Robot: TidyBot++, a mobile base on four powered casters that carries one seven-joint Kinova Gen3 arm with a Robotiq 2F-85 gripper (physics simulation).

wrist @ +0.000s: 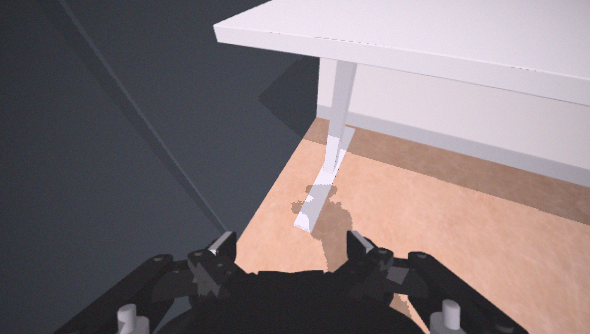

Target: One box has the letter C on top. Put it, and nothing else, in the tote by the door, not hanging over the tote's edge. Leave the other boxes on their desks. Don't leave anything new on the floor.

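Frame: origin at the arm's base, x ahead, y left, z up, level; centimetres.
Where they show: gripper, fingertip midpoint: (291, 243).
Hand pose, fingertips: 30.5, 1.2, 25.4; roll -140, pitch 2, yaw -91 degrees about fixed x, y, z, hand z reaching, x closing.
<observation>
After its pixels a point has its place, as x, y, z.
My gripper (291, 243) @(30.5, 1.2, 25.4) is open, with its two fingers wide apart at the bottom of the wrist view and no object between them. Part of a white desk (400, 62) @(49.1, -12.4, 30.8) shows at the upper right, with its near left corner above and ahead of the fingers. No box shows on the visible part of the desk top. The box with the letter C and the tote do not show in this view.
A dark wall panel (150, 100) @(55.8, 24.7, 23.6) with a long seam fills the left side. The desk's white leg (342, 95) @(85.5, -16.2, 5.2) and its foot (322, 192) @(74.5, -11.4, -37.2) stand on the tan floor (425, 200) @(69.2, -58.7, -39.7). A pale wall (450, 110) @(106.0, -77.6, -17.1) with a grey baseboard runs behind the desk.
</observation>
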